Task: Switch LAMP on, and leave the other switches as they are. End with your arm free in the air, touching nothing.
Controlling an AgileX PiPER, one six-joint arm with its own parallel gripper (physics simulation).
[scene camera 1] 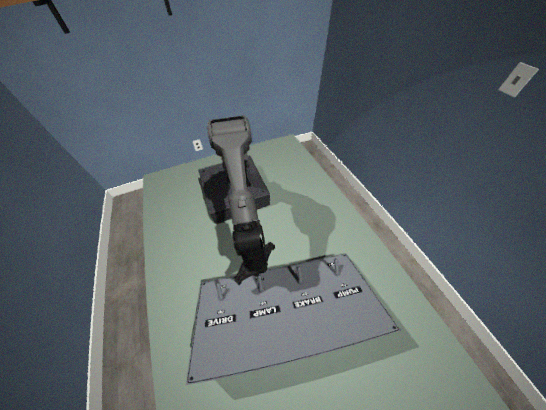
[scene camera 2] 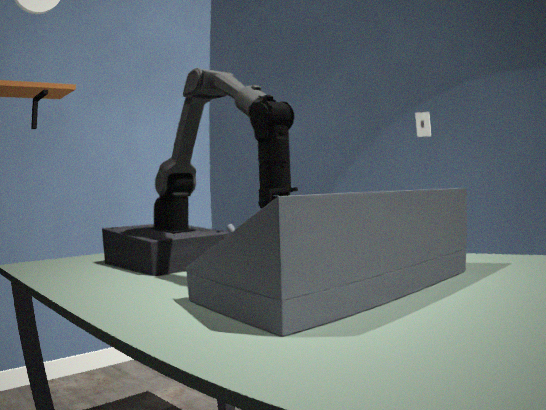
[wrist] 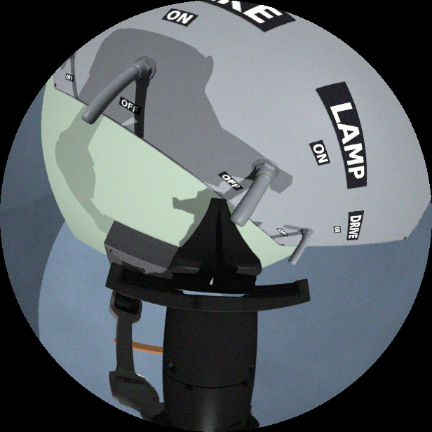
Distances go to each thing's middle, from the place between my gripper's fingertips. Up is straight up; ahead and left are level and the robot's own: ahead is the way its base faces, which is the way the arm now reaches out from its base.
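Scene:
Grey sloped switch panel (scene camera 2: 302, 261): 10 mm below my hand, 30 mm to the left of it, 140 mm ahead of it.

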